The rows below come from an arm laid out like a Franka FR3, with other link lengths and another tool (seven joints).
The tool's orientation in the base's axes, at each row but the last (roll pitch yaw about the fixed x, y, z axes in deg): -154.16, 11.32, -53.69; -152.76, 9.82, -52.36; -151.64, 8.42, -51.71; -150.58, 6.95, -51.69; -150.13, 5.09, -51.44; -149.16, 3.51, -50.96; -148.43, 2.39, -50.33; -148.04, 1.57, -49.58; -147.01, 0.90, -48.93; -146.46, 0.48, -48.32
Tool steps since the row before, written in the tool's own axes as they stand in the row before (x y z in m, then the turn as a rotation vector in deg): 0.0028, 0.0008, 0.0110, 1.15, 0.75, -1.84; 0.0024, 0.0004, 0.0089, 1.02, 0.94, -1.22; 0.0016, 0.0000, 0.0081, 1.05, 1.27, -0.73; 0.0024, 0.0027, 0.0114, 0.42, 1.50, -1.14; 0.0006, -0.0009, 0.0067, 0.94, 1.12, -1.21; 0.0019, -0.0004, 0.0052, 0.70, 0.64, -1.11; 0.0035, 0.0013, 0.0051, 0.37, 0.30, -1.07; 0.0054, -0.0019, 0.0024, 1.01, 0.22, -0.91; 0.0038, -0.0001, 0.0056, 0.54, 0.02, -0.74; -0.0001, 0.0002, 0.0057, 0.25, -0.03, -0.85
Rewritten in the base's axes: 0.0037, 0.0018, -0.0106, -0.37, -1.99, 1.08; 0.0035, 0.0015, -0.0084, -0.42, -1.74, 0.47; 0.0034, 0.0020, -0.0073, -0.50, -1.73, -0.12; 0.0032, 0.0012, -0.0115, -1.19, -1.51, 0.20; 0.0033, 0.0025, -0.0054, -0.62, -1.75, 0.41; 0.0034, 0.0006, -0.0044, -0.40, -1.28, 0.58; 0.0033, -0.0015, -0.0052, -0.37, -0.83, 0.74; 0.0057, -0.0022, -0.0012, 0.16, -1.22, 0.63; 0.0048, -0.0008, -0.0047, 0.04, -0.69, 0.60; 0.0021, 0.0021, -0.0049, -0.16, -0.49, 0.72
